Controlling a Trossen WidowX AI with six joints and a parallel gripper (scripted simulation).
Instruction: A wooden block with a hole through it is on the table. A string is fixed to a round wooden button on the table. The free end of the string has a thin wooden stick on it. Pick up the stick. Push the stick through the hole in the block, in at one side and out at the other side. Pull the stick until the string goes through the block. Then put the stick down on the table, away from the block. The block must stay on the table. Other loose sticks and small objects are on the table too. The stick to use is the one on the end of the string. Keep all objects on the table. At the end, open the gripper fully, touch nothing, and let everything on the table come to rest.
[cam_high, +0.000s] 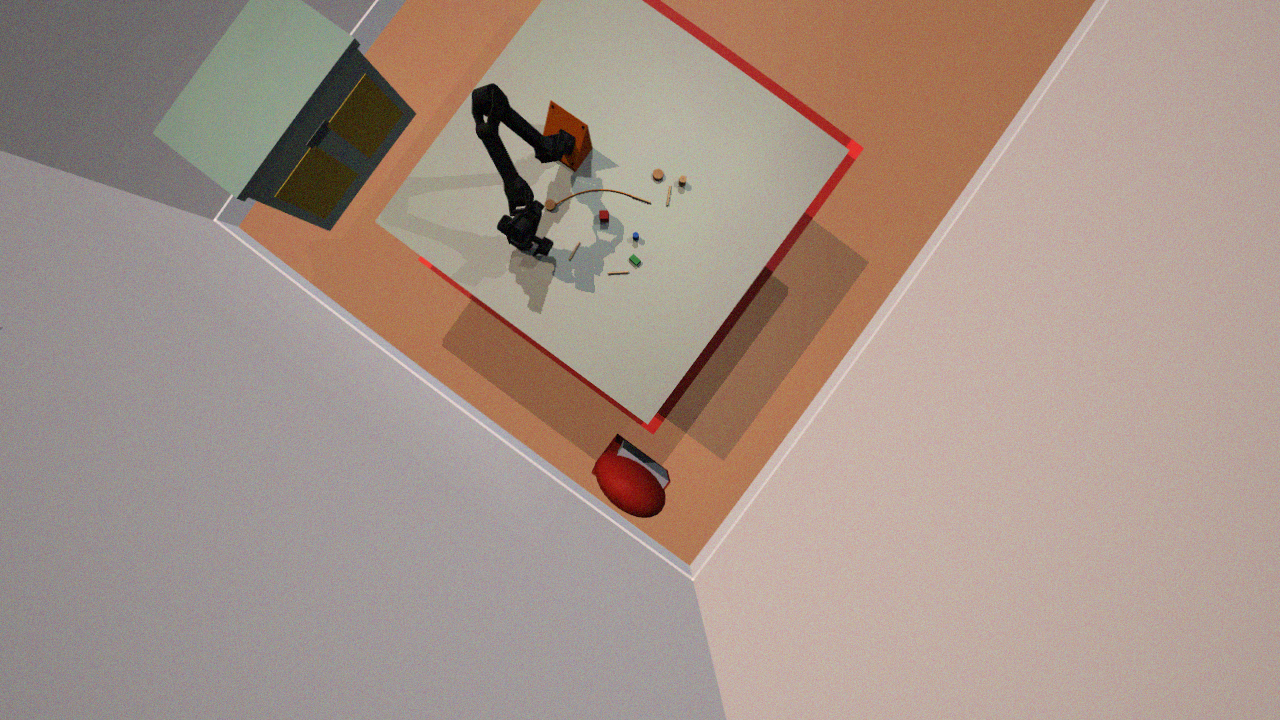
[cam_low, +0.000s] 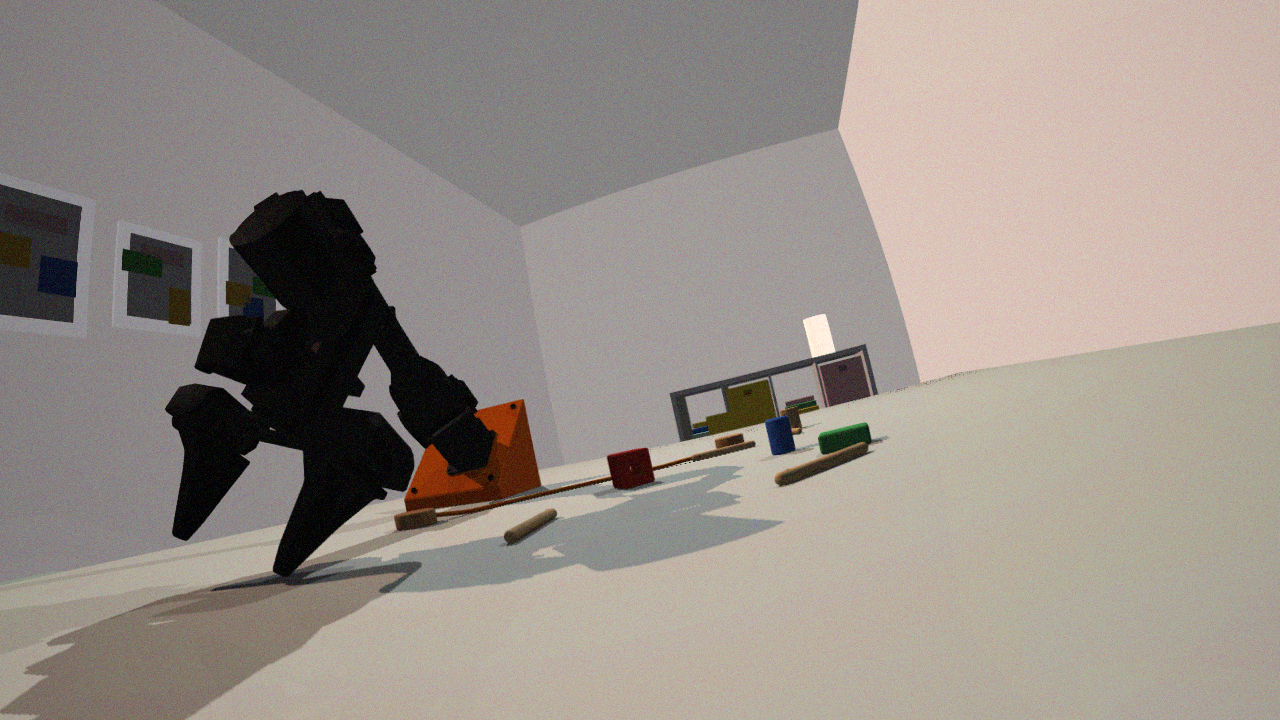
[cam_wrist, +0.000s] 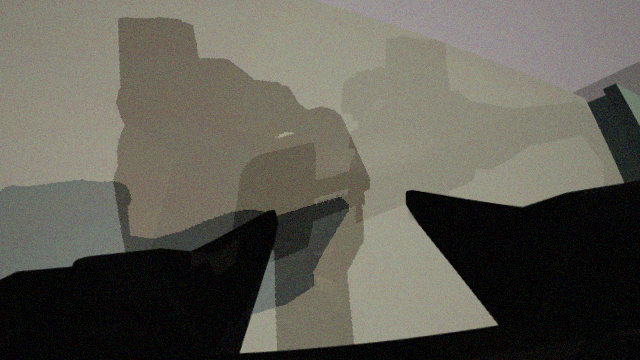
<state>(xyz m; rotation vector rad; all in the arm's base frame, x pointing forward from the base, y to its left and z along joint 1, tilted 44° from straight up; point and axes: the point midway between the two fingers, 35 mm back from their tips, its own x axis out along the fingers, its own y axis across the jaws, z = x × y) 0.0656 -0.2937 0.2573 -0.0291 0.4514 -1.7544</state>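
My gripper tip is now 270 mm to the right of the red block and 190 mm short of it. From my gripper tip the other things lie so: green block: 370 mm ahead, 200 mm to the left, 10 mm below; then round wooden button: 200 mm to the left, 10 mm below, 10 mm behind; then blue cylinder: 330 mm ahead, 270 mm to the left.
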